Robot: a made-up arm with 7 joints.
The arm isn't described. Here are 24 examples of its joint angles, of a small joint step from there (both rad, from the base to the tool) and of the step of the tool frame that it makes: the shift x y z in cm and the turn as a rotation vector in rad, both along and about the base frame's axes.
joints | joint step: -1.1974 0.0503 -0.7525 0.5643 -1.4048 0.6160 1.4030 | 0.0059 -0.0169 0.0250 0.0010 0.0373 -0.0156 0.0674
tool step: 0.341 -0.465 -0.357 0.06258 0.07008 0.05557
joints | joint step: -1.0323 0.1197 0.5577 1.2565 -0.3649 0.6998 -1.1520 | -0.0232 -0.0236 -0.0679 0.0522 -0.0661 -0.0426 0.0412
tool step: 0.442 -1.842 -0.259 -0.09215 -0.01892 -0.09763
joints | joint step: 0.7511 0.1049 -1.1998 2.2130 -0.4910 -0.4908 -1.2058 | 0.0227 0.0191 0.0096 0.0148 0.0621 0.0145 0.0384
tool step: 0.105 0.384 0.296 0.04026 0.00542 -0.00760
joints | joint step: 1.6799 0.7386 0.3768 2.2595 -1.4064 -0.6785 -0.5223 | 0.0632 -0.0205 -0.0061 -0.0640 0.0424 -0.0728 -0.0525
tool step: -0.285 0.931 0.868 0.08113 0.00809 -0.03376
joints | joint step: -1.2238 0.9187 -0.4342 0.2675 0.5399 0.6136 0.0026 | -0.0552 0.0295 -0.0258 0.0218 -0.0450 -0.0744 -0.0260
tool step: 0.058 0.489 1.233 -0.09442 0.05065 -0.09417
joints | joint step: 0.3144 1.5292 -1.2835 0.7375 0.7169 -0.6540 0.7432 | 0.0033 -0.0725 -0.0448 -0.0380 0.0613 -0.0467 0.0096
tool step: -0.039 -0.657 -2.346 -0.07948 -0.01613 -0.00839
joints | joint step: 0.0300 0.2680 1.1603 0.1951 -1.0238 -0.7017 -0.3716 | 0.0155 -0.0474 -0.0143 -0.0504 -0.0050 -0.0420 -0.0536
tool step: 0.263 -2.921 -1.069 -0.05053 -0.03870 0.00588
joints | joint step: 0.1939 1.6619 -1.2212 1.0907 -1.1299 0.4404 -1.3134 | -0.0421 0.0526 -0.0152 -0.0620 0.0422 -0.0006 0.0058
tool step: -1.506 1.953 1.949 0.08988 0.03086 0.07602
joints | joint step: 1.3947 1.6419 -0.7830 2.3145 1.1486 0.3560 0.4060 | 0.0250 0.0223 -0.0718 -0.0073 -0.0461 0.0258 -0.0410
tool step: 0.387 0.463 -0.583 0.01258 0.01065 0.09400
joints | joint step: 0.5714 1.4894 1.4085 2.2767 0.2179 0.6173 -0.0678 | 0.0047 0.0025 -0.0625 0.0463 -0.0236 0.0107 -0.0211
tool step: 1.136 -0.901 -0.219 0.02699 0.02375 0.02730
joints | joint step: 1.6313 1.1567 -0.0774 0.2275 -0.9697 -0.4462 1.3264 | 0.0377 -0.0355 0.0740 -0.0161 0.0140 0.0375 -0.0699
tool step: 0.845 -0.409 0.406 -0.04070 -0.16333 0.01692
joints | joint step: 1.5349 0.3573 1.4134 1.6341 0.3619 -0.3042 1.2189 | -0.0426 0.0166 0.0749 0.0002 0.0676 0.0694 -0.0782
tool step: -0.545 0.349 -2.081 -0.08104 -0.07139 -0.08205
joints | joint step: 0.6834 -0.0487 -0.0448 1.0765 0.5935 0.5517 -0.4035 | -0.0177 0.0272 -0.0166 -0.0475 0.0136 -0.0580 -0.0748
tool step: -0.032 0.528 -1.748 0.04379 0.05214 0.09314
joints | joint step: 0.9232 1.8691 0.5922 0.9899 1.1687 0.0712 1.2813 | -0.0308 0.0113 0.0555 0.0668 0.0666 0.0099 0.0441
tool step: -0.162 -1.881 0.951 0.11997 0.00161 -0.07773
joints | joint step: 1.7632 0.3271 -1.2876 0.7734 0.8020 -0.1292 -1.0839 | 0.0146 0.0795 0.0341 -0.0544 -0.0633 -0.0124 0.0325
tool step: 0.222 4.451 0.882 0.01053 -0.03059 0.11635
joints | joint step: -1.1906 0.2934 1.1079 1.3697 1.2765 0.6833 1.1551 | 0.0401 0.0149 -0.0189 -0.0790 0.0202 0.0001 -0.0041
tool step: -0.600 0.252 -1.268 -0.03184 -0.01469 0.05807
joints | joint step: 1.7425 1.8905 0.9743 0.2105 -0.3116 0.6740 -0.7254 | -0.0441 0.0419 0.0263 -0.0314 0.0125 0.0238 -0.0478
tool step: -1.119 -0.440 0.135 -0.05608 0.00753 0.02274
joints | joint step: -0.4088 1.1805 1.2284 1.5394 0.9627 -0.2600 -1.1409 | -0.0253 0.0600 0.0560 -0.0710 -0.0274 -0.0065 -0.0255
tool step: -0.353 0.866 1.489 0.01427 -0.02720 0.07139
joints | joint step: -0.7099 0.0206 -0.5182 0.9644 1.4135 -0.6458 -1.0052 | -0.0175 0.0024 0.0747 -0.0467 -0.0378 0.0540 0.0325
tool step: -1.137 1.617 -0.516 0.01686 0.03884 -0.02129
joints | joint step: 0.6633 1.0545 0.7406 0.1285 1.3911 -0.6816 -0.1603 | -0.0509 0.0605 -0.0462 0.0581 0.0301 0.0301 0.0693
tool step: -1.629 1.251 2.502 0.15614 0.05937 -0.03684
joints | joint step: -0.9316 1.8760 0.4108 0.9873 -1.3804 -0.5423 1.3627 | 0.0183 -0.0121 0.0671 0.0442 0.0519 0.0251 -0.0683
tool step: 0.609 -1.021 0.957 -0.12914 -0.12394 -0.07421
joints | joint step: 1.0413 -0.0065 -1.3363 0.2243 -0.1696 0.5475 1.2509 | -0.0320 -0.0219 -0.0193 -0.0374 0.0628 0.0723 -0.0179
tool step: -0.762 -0.142 -1.460 0.01233 0.04337 0.09236
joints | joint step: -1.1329 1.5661 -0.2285 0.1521 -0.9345 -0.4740 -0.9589 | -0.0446 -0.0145 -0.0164 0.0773 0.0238 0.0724 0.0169
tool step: -0.526 -0.364 -1.985 -0.01887 0.03511 -0.03422
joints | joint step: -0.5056 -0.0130 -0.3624 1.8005 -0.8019 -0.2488 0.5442 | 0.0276 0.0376 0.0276 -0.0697 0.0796 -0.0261 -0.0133
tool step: 0.235 1.089 -1.561 -0.01877 0.03900 0.01383
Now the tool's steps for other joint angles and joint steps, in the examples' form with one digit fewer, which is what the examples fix.
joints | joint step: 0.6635 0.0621 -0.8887 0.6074 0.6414 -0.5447 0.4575 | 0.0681 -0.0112 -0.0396 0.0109 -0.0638 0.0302 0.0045
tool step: 1.36 -0.93 2.13 0.0765 -0.0717 -0.0740
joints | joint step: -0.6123 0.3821 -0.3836 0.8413 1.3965 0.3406 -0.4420 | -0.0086 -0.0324 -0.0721 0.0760 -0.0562 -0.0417 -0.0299
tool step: 0.36 -3.13 0.17 -0.0450 -0.0422 -0.0944
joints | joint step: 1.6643 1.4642 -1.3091 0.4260 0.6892 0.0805 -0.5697 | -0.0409 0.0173 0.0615 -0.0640 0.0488 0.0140 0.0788
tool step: -1.95 0.92 -0.53 -0.0966 -0.0367 0.0080
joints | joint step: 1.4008 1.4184 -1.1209 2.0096 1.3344 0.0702 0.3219 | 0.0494 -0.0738 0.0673 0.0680 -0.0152 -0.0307 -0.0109
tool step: -1.21 -2.57 2.05 -0.0096 -0.1564 -0.1316
